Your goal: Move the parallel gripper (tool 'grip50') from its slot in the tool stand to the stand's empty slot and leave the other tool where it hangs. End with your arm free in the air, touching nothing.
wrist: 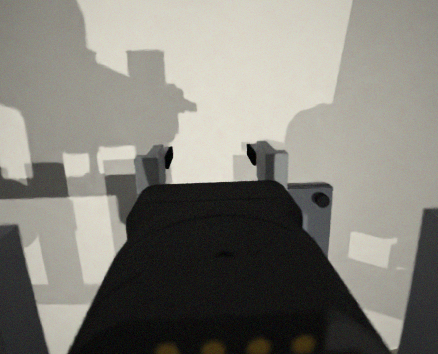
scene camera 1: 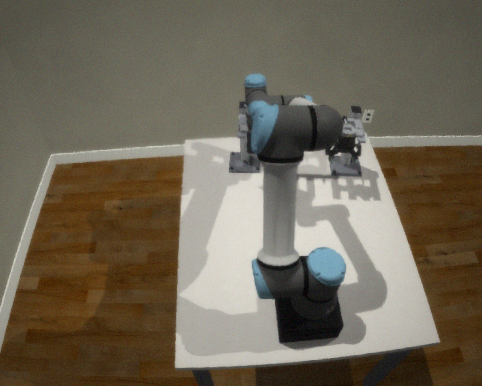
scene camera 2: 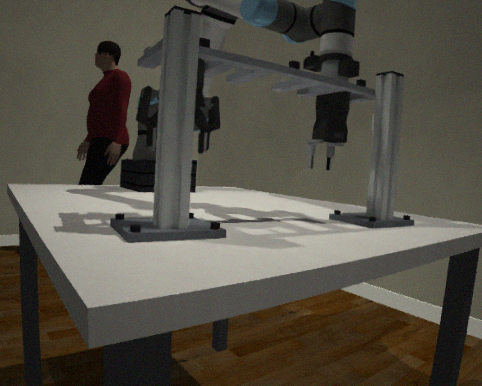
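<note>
The parallel gripper hangs upright in the tool stand's end slot, at the right in scene camera 2. Its fingers are apart with nothing between them, so it is open. In scene camera 1 it is hidden behind the arm. The arm's wrist end is directly above it, close on its top; whether the coupling is locked does not show. The stand holds the adaptive gripper at its other end. Between the two tools is the empty slot, beside a rail prong.
The stand's two posts rise close outside the tools; the right post is near the parallel gripper. The rail spans between them above the white table. The arm's base is at the table's opposite end. A person stands beyond the table.
</note>
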